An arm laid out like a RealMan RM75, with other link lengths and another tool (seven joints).
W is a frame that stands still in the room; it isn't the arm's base.
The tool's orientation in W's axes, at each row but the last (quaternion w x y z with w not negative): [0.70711 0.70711 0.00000 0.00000]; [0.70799 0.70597 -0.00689 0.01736]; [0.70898 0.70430 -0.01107 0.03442]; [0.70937 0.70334 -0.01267 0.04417]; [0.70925 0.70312 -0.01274 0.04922]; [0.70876 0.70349 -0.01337 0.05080]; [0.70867 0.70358 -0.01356 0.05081]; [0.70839 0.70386 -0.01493 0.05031]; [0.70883 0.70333 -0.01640 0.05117]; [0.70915 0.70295 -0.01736 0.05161]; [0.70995 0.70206 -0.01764 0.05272]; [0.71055 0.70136 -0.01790 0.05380]
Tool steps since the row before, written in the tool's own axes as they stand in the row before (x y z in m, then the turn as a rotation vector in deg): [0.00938 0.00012 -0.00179 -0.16 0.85 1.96]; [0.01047 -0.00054 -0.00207 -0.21 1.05 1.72]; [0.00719 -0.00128 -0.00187 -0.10 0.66 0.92]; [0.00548 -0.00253 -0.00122 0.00 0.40 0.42]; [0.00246 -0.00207 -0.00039 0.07 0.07 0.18]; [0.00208 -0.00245 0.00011 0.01 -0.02 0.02]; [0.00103 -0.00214 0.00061 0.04 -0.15 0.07]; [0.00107 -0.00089 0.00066 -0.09 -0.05 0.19]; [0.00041 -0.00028 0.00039 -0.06 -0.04 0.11]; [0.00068 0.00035 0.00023 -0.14 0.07 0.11]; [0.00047 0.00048 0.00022 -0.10 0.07 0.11]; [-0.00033 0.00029 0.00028 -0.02 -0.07 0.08]
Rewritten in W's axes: [0.00938 0.00179 0.00012 -0.16 -1.96 0.85]; [0.01045 0.00222 -0.00019 -0.22 -1.72 1.05]; [0.00719 0.00210 -0.00083 -0.11 -0.92 0.66]; [0.00561 0.00145 -0.00210 -0.01 -0.42 0.40]; [0.00261 0.00050 -0.00185 0.07 -0.18 0.08]; [0.00230 -0.00001 -0.00225 0.01 -0.02 -0.02]; [0.00125 -0.00056 -0.00203 0.06 -0.07 -0.15]; [0.00118 -0.00061 -0.00078 -0.08 -0.19 -0.06]; [0.00045 -0.00037 -0.00024 -0.05 -0.11 -0.04]; [0.00065 -0.00019 0.00042 -0.14 -0.12 0.06]; [0.00043 -0.00019 0.00053 -0.10 -0.11 0.06]; [-0.00034 -0.00029 0.00026 -0.01 -0.08 -0.07]
